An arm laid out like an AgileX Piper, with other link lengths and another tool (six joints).
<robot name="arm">
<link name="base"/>
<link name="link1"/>
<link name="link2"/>
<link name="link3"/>
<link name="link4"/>
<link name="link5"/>
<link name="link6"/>
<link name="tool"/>
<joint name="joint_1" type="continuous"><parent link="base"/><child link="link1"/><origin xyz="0 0 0.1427" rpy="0 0 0"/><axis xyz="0 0 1"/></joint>
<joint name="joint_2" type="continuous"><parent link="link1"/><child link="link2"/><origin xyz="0 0 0" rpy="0 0 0"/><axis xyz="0 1 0"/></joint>
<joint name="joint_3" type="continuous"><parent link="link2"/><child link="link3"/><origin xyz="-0.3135 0 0.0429" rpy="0 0 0"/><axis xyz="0 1 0"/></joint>
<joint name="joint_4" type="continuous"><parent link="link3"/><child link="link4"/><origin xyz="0.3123 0 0.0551" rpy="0 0 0"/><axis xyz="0.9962 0 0.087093"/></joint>
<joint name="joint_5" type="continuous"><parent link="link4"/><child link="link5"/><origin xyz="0 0 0" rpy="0 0 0"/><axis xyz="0 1 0"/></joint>
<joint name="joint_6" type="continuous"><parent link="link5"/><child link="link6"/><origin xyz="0.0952 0 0.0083" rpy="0 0 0"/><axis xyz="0.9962 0 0.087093"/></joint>
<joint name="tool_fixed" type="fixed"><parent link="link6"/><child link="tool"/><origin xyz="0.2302 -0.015 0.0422" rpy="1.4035 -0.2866 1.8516"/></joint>
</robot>
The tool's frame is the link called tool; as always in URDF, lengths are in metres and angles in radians. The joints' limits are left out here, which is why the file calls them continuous.
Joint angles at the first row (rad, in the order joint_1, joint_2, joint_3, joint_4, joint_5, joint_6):
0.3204 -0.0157 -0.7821 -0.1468 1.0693 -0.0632
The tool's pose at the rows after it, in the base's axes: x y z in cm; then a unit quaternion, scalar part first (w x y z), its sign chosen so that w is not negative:
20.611 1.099 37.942 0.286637 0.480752 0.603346 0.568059
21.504 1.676 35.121 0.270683 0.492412 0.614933 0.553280
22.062 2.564 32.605 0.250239 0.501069 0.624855 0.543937
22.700 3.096 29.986 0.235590 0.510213 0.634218 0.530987
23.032 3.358 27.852 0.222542 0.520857 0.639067 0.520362
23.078 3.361 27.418 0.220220 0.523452 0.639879 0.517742
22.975 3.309 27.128 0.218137 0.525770 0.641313 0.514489
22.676 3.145 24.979 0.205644 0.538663 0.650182 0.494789
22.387 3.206 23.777 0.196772 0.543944 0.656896 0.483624
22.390 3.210 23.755 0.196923 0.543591 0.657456 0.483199
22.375 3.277 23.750 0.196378 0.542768 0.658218 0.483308
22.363 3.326 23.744 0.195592 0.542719 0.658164 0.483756
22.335 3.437 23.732 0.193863 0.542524 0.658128 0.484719
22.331 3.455 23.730 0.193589 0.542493 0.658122 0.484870
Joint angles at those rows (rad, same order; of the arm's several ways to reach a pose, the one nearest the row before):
0.3205 -0.0164 -0.7274 -0.1484 1.0728 -0.0632
0.3204 -0.0164 -0.6738 -0.1385 1.0728 -0.0617
0.3204 -0.0164 -0.6277 -0.1141 1.0728 -0.0617
0.3205 -0.0164 -0.5760 -0.1035 1.0669 -0.0617
0.3205 -0.0164 -0.5383 -0.0974 1.0689 -0.0533
0.3204 -0.0164 -0.5313 -0.0974 1.0707 -0.0510
0.3205 -0.0164 -0.5313 -0.0975 1.0801 -0.0509
0.3204 -0.0164 -0.5125 -0.0975 1.1175 -0.0509
0.3203 -0.0165 -0.5032 -0.0914 1.1408 -0.0569
0.3204 -0.0164 -0.5028 -0.0915 1.1408 -0.0583
0.3205 -0.0164 -0.5028 -0.0894 1.1408 -0.0607
0.3205 -0.0164 -0.5027 -0.0876 1.1408 -0.0606
0.3205 -0.0164 -0.5028 -0.0836 1.1408 -0.0606
0.3204 -0.0164 -0.5028 -0.0829 1.1407 -0.0606

